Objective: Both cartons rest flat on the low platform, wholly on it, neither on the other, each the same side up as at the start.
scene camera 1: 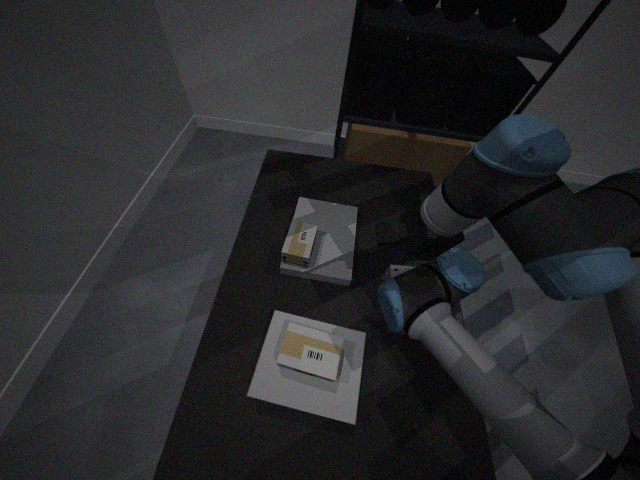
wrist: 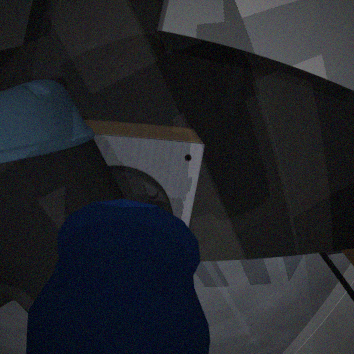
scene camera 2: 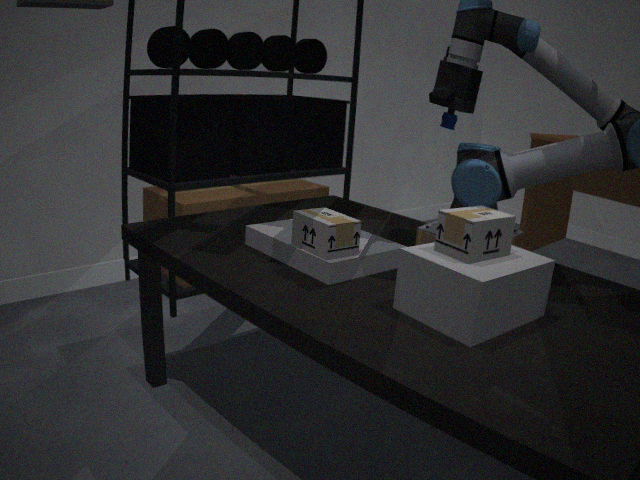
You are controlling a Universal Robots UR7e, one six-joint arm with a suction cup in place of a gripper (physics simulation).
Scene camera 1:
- taller white block: 338, 400
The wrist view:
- my suction cup: 125, 268
